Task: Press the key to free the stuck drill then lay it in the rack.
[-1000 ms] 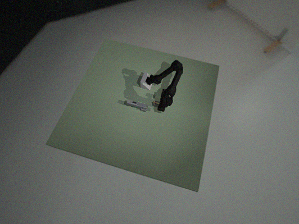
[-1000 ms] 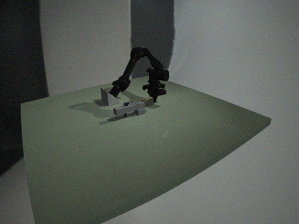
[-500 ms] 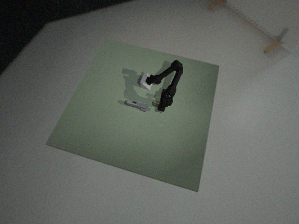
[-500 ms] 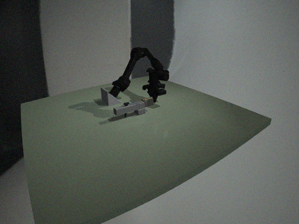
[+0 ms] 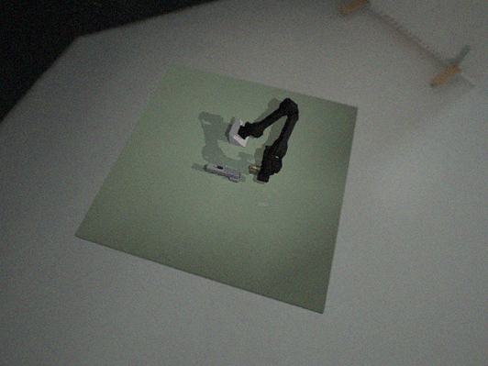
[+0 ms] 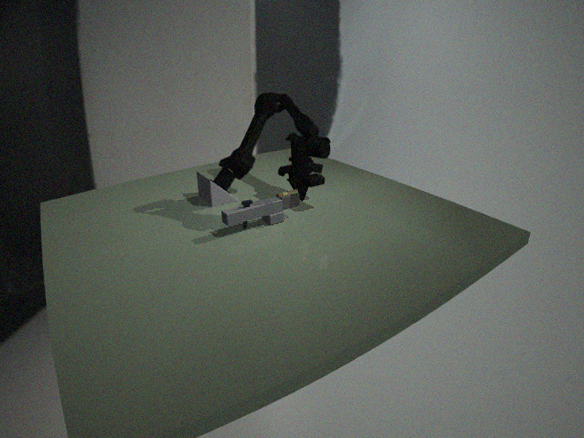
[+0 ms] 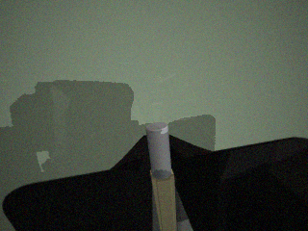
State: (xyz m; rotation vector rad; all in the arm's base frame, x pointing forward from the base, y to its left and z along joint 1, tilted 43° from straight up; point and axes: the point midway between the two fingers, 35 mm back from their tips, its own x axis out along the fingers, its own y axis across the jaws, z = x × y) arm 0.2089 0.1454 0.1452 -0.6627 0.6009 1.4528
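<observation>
The drill is 4 cm to the right of my gripper tip and 3 cm above it. From my gripper tip the other things lie so: rack: 5 cm to the right, 1 cm above; grey block: 8 cm ahead, 22 cm to the right, 3 cm above; dark key: 8 cm ahead, 24 cm to the right, 4 cm above.
</observation>
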